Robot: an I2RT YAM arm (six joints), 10 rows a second.
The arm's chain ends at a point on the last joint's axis. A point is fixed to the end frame.
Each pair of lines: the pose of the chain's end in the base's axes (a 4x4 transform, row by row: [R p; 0 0 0 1], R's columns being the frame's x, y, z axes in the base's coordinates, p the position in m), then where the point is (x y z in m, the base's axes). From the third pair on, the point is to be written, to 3 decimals.
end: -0.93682 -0.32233 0.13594 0.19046; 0.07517 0.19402 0.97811 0.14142; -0.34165 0.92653 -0.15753 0.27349; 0 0 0 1
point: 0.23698 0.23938 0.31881
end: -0.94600 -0.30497 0.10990 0.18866; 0.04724 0.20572 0.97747 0.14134; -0.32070 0.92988 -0.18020 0.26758; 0 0 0 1
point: 0.23398 0.24122 0.30982
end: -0.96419 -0.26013 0.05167 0.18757; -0.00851 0.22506 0.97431 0.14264; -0.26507 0.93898 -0.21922 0.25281; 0 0 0 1
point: 0.230 0.246 0.289
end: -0.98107 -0.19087 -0.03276 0.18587; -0.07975 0.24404 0.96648 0.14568; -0.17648 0.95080 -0.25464 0.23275; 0 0 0 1
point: 0.225 0.253 0.261
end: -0.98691 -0.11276 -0.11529 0.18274; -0.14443 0.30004 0.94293 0.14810; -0.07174 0.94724 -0.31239 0.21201; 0 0 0 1
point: 0.218 0.259 0.230
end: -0.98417 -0.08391 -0.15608 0.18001; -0.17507 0.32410 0.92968 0.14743; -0.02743 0.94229 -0.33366 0.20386; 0 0 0 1
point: 0.212 0.260 0.217
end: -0.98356 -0.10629 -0.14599 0.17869; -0.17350 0.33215 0.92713 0.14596; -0.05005 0.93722 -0.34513 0.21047; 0 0 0 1
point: 0.211 0.258 0.223
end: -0.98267 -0.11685 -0.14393 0.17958; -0.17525 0.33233 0.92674 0.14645; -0.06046 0.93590 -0.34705 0.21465; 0 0 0 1
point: 0.211 0.259 0.228
